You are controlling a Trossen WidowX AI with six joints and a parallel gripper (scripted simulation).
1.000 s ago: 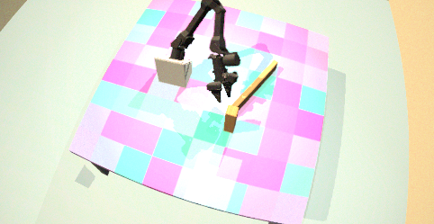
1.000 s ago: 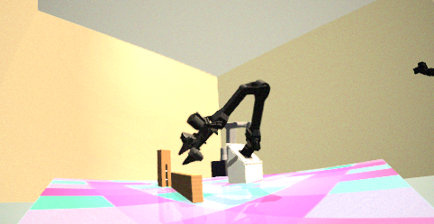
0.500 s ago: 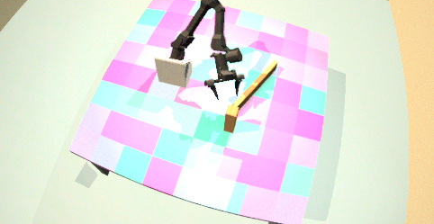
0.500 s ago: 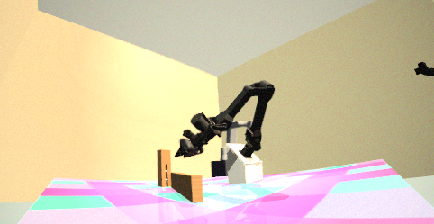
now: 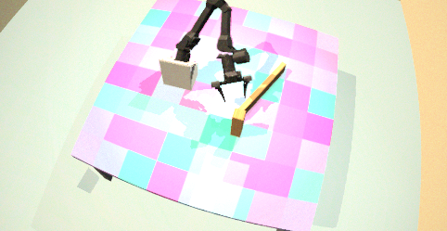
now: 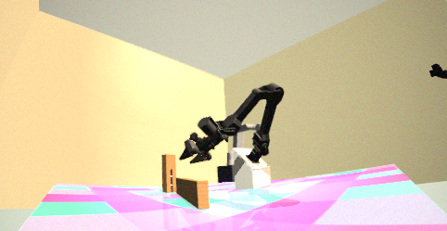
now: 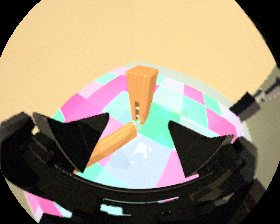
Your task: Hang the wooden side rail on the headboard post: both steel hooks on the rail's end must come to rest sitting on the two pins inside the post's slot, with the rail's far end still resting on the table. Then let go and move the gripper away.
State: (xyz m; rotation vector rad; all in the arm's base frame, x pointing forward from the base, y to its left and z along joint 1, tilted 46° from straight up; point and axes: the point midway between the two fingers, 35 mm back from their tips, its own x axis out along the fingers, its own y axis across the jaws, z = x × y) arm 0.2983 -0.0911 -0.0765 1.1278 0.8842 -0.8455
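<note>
Now: gripper tip 80 mm to the left of the headboard post, 60 mm above it and 40 mm short of it.
</note>
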